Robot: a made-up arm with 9 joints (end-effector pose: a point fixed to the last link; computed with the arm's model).
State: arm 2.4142 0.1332 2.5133 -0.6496 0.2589 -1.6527 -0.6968 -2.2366 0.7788
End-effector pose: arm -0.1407 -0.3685 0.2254 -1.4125 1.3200 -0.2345
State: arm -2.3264 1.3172 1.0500 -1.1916 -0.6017 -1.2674 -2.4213 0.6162 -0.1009
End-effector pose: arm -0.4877 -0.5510 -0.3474 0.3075 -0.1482 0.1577
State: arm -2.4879 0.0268 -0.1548 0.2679 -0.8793 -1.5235 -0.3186 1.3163 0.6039
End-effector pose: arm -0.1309 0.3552 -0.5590 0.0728 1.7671 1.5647
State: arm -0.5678 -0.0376 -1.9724 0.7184 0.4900 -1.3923 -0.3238 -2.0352 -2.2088
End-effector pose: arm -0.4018 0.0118 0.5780 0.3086 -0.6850 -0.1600
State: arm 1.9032 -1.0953 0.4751 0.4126 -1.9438 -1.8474 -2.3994 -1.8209 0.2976
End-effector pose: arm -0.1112 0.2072 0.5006 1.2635 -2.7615 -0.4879
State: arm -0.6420 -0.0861 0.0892 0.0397 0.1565 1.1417 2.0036 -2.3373 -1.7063
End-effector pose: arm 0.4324 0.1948 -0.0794 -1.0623 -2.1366 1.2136
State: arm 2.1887 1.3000 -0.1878 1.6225 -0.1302 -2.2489 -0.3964 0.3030 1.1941
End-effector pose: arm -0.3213 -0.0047 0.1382 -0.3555 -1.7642 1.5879
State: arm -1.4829 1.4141 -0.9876 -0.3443 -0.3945 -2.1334 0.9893 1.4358 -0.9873
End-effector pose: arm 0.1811 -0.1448 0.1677 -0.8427 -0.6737 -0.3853
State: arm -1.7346 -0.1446 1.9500 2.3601 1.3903 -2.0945 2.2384 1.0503 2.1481
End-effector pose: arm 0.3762 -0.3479 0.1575 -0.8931 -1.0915 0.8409
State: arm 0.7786 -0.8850 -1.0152 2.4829 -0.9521 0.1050 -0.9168 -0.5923 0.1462
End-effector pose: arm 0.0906 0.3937 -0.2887 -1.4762 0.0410 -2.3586
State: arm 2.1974 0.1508 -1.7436 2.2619 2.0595 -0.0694 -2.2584 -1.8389 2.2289
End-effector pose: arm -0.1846 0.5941 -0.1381 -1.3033 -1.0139 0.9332
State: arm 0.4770 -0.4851 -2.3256 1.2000 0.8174 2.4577 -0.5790 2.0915 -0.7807
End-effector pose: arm -0.2945 0.2028 0.3329 -1.1126 1.7394 -0.7565
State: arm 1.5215 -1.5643 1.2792 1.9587 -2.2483 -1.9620 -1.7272 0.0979 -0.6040
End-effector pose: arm -0.1572 0.2514 -0.1354 -0.9272 -1.4316 -1.8314
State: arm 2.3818 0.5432 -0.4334 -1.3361 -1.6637 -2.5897 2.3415 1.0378 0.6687
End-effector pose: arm -0.7655 0.1080 -0.2531 2.0428 0.6003 0.3906
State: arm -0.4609 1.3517 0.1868 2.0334 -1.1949 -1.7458 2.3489 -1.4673 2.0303
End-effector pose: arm 0.1497 0.0740 0.1052 -0.4851 0.4463 -1.1628
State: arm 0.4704 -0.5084 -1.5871 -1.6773 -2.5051 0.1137 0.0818 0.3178 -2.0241
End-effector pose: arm -0.0355 0.5436 0.0603 0.5548 -1.6634 -1.2611
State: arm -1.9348 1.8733 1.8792 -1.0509 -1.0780 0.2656 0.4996 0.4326 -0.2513
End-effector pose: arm -0.4089 -0.2701 0.1571 1.4626 -1.7698 1.2628
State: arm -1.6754 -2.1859 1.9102 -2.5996 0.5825 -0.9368 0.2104 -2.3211 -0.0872
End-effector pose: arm 0.3132 0.6032 -0.5063 1.6141 -0.4405 1.8945
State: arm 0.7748 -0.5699 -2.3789 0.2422 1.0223 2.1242 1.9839 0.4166 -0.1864
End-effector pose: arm -0.6062 -0.0545 -0.2099 0.4040 -0.3617 -0.0448
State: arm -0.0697 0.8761 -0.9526 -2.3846 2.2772 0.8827 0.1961 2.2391 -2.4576
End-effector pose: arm 0.3983 0.3021 0.5185 0.2166 -0.8972 2.2077
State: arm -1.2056 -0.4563 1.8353 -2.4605 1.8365 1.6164 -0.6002 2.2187 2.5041
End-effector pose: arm 0.4126 -0.5316 0.1407 0.1034 -1.1981 0.7864
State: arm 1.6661 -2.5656 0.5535 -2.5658 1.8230 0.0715 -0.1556 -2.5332 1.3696
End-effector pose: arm -0.2034 0.2703 0.5627 -2.5425 -1.5677 -0.5383
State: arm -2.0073 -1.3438 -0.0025 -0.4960 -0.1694 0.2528 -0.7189 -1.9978 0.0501
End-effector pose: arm -0.5778 0.9220 -0.1131 -1.5555 0.7853 -0.9311
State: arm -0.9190 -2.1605 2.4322 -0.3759 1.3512 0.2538 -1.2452 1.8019 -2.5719
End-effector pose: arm 0.4247 0.5560 -0.1555 1.5478 -0.9037 1.5917
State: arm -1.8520 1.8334 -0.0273 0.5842 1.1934 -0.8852 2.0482 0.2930 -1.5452
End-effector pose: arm -0.3221 -0.4069 -0.1267 -0.3437 -0.5243 -0.4395
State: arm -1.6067 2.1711 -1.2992 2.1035 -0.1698 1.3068 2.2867 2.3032 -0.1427
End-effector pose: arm -0.1933 0.1229 0.3619 0.4745 0.2948 -1.2270
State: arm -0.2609 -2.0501 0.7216 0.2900 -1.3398 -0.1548 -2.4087 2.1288 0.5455
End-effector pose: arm 0.4828 0.7188 0.2436 -2.2756 -1.1237 1.7951
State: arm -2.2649 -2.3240 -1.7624 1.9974 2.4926 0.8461 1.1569 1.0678 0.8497
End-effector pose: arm -0.4536 0.2999 0.7774 -2.0343 -0.2525 1.0798
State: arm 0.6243 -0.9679 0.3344 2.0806 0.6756 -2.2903 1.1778 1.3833 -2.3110
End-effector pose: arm 0.2556 0.3190 0.4550 -0.7108 -1.7254 1.3162
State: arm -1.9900 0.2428 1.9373 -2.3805 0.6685 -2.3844 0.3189 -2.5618 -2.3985
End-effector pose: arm -0.2457 -0.3499 -0.3762 0.0630 -1.9362 -1.2484
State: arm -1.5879 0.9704 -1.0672 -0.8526 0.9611 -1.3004 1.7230 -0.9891 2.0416
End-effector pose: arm 0.1359 0.1678 0.0828 2.0168 0.3733 -0.9665
